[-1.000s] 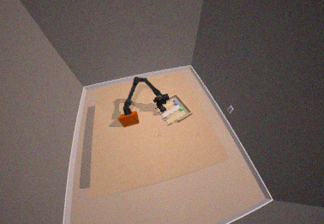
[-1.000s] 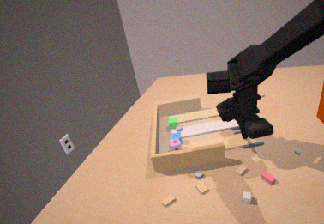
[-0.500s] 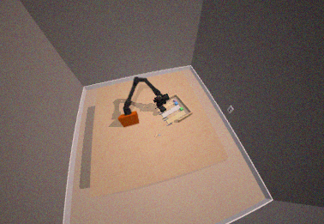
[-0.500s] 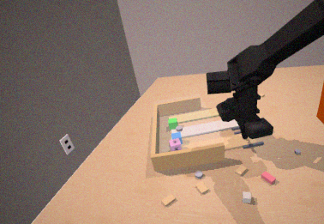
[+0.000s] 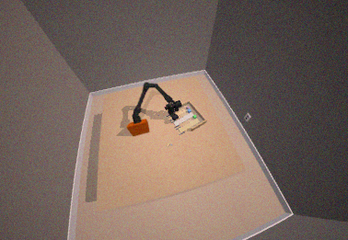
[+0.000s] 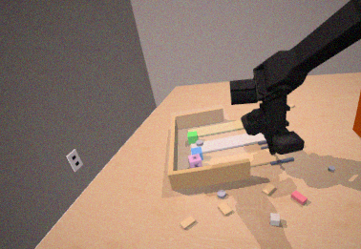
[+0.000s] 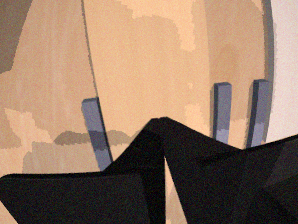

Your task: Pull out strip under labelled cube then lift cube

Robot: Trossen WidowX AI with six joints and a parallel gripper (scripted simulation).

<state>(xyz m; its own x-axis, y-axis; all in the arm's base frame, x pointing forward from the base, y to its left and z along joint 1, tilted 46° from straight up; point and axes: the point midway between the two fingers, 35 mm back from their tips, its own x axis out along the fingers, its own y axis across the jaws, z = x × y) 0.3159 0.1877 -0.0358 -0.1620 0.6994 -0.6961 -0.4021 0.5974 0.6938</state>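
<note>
My gripper tip is 90 mm short of the tan strip and 40 mm to the right of it. Also, from my gripper tip: labelled purple cube: 190 mm ahead, 80 mm to the left, 20 mm above; pink block: 140 mm to the left, 60 mm behind.
</note>
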